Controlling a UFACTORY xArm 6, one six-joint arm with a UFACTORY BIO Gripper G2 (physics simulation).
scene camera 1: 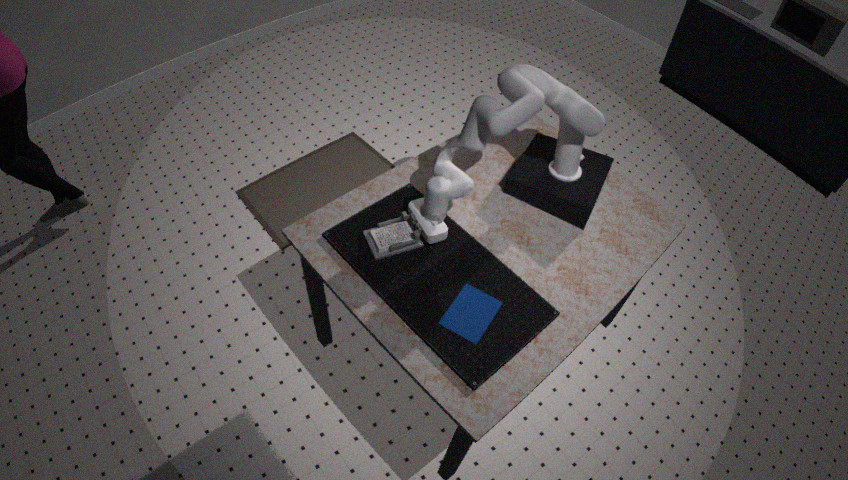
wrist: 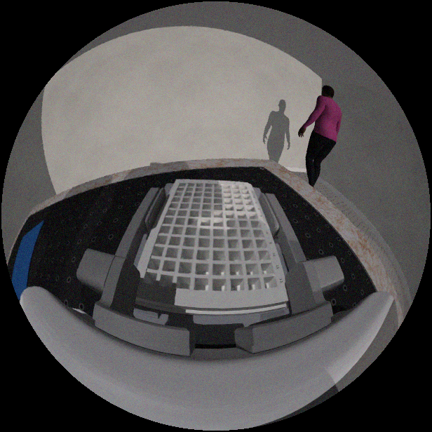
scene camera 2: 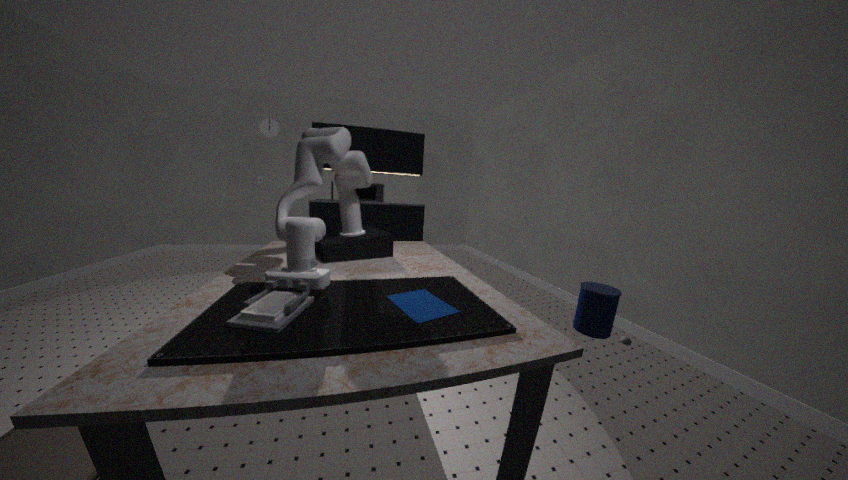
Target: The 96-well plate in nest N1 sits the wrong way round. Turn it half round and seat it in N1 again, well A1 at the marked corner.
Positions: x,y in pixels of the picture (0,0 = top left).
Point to a white 96-well plate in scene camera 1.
383,237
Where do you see a grey nest N1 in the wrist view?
At 208,329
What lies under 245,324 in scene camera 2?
A grey nest N1.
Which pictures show the white 96-well plate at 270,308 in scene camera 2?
Scene camera 1, the wrist view and scene camera 2: all of them.
